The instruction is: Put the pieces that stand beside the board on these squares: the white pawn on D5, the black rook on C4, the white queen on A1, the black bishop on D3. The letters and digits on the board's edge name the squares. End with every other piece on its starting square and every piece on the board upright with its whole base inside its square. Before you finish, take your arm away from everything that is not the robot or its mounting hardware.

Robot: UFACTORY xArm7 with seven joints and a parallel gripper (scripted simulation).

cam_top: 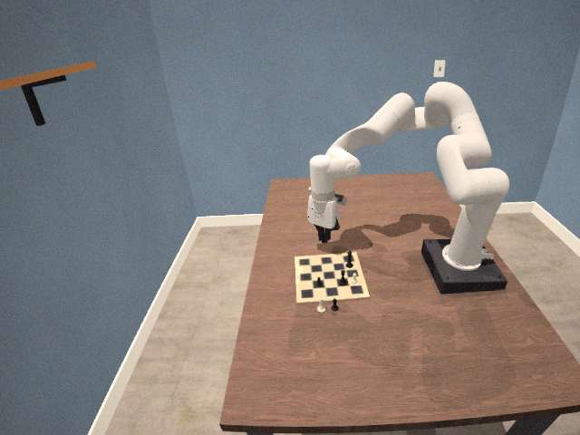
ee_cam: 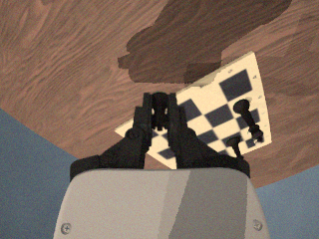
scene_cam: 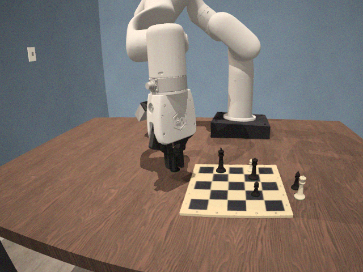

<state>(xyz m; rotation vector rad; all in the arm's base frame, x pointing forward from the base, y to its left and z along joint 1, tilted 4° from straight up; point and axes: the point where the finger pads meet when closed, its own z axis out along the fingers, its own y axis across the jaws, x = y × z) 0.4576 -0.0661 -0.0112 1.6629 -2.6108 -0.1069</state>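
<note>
Right now the chessboard is 30 mm behind my hand, 140 mm to the left of it and 70 mm below it. Also, from my hand: white queen (20 mm behind, 280 mm to the left, 40 mm below); then black pawn (180 mm to the left, 50 mm below); then white pawn (110 mm behind, 160 mm to the left, 50 mm below).
</note>
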